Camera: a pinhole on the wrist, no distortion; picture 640 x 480 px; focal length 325.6 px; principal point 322.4 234.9 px. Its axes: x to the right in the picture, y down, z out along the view. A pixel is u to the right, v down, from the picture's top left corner.
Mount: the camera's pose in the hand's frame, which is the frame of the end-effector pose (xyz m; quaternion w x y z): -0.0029 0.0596 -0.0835 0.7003 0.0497 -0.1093 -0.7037
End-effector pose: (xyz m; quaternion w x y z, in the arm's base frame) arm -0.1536 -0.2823 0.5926 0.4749 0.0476 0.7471 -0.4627
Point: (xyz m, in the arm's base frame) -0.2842 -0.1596 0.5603
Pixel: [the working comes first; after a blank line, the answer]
In the camera's frame: 0.0274 0.0316 -0.1022

behind the camera
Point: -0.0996 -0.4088 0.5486
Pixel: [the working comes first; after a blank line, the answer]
In the camera's frame: 0.0925 0.1002 0.1934

478.0 403.7
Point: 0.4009 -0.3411 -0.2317
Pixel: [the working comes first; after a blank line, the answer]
In the camera's frame: -0.6756 0.4716 0.5624

outside the picture
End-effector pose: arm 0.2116 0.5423 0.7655 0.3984 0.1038 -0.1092 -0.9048
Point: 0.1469 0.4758 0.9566
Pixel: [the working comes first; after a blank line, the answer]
In the camera's frame: 0.0292 0.1356 0.2506

360.4 411.1
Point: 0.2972 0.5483 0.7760
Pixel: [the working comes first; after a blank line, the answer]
In the camera's frame: 0.0076 -0.0419 0.0818

352.5 68.0
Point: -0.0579 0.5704 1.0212
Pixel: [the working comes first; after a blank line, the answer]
In the camera's frame: 0.2257 0.2205 0.3469

534.2 441.9
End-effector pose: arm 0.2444 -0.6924 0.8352 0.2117 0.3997 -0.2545 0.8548
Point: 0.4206 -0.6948 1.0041
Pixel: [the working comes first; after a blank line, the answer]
In the camera's frame: 0.2243 0.0927 0.2472

617.8 357.0
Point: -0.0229 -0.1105 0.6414
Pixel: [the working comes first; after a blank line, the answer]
In the camera's frame: 0.2648 -0.0224 -0.5620

behind the camera
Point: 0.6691 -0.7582 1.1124
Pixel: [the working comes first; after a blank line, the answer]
In the camera's frame: 0.3647 0.0766 0.4870

566.2 286.1
